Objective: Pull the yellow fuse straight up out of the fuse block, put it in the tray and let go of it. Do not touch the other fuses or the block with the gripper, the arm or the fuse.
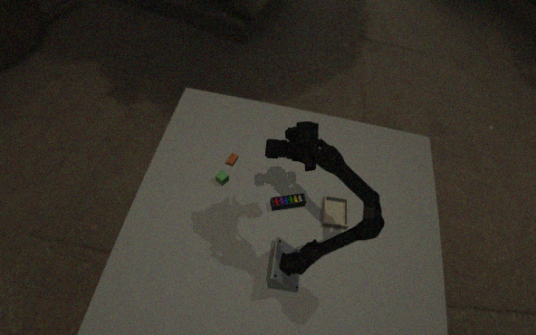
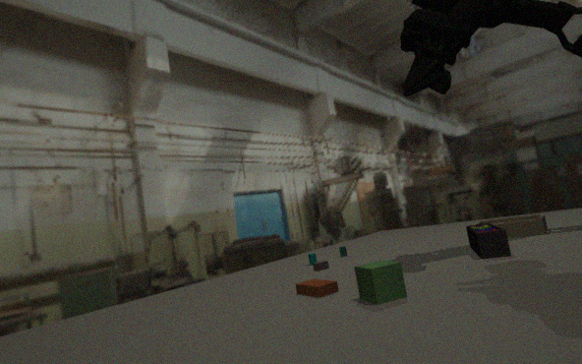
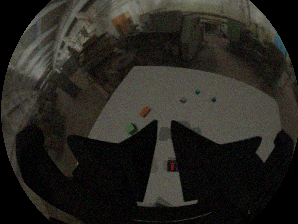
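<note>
Right now my gripper tip is 4 cm past the yellow fuse, 10 cm to the left of it and 27 cm above it. The rest, counted from my gripper tip: green cube (2 cm behind, 22 cm to the left, 28 cm below); then tray (4 cm behind, 28 cm to the right, 29 cm below); then orange block (9 cm ahead, 21 cm to the left, 29 cm below).
</note>
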